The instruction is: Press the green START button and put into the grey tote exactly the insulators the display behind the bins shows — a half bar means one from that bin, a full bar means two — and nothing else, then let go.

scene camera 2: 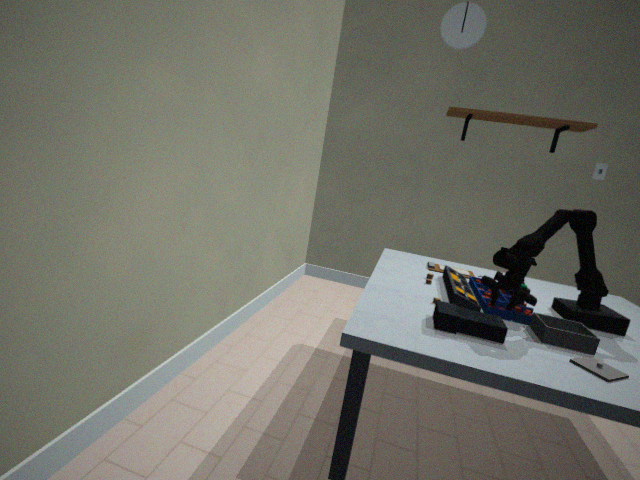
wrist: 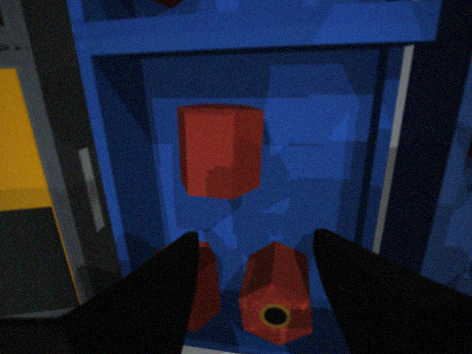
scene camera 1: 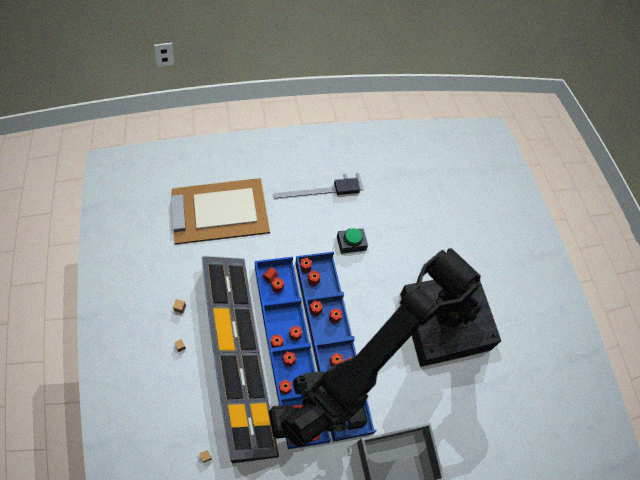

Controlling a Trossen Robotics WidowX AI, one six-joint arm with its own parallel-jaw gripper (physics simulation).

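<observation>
My open gripper (wrist: 256, 241) is over the near left bin, its fingertips on either side of an upright red insulator (wrist: 276, 300) and a little above it. Another red insulator (wrist: 220, 150) lies on its side farther up the bin; a third (wrist: 206, 295) is partly behind the left finger. The arm hides the fingers in scene camera 1. The display (scene camera 1: 224, 260) shows one full yellow bar (scene camera 1: 223, 329) in its second panel and two half bars (scene camera 1: 238, 415) (scene camera 1: 259, 413) in its bottom panel. The green button (scene camera 1: 353, 236) is beyond the bins. The grey tote (scene camera 1: 435, 454) (scene camera 2: 563, 343) is right of them.
Blue bins (scene camera 1: 273, 259) (scene camera 1: 316, 255) stand in two rows with dividers and more insulators. A clipboard (scene camera 1: 263, 206), a caliper (scene camera 1: 346, 186) and wooden cubes (scene camera 1: 178, 305) (scene camera 1: 179, 345) (scene camera 1: 205, 455) lie around. A black box (scene camera 2: 467, 322) and a flat plate (scene camera 2: 610, 373) lie near the table edge.
</observation>
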